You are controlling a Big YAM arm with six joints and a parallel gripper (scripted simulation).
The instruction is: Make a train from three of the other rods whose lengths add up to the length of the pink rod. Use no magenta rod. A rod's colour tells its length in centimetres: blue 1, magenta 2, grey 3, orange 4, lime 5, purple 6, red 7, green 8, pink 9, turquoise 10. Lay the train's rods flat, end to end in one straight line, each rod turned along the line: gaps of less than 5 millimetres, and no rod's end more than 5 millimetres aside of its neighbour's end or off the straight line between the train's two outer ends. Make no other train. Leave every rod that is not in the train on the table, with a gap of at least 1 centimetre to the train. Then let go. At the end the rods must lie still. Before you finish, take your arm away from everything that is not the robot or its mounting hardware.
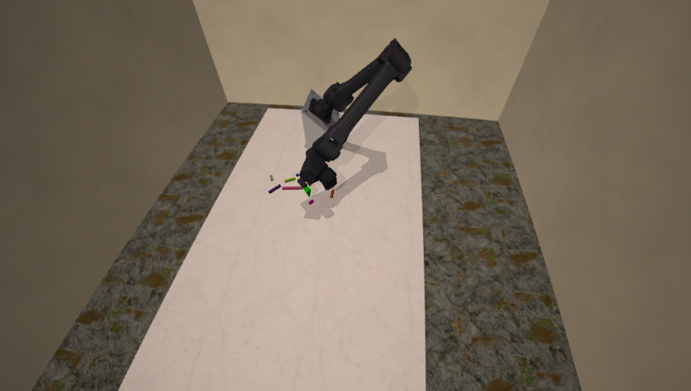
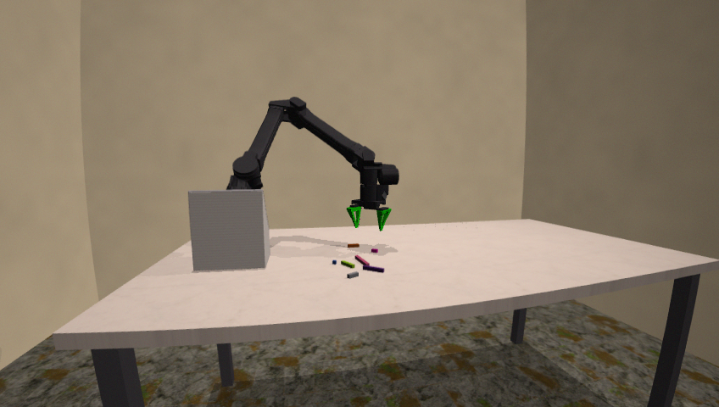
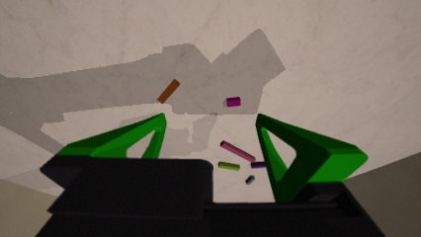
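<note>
The blue rod is 14 cm behind my hand, 13 cm to the right of it and 7 cm below it. From my hand the other things lie so: magenta rod 7 cm below, 4 cm to the right, 1 cm ahead; then orange rod 7 cm below, 5 cm to the left, 4 cm behind; then pink rod 13 cm to the right, 7 cm below, 6 cm behind.
</note>
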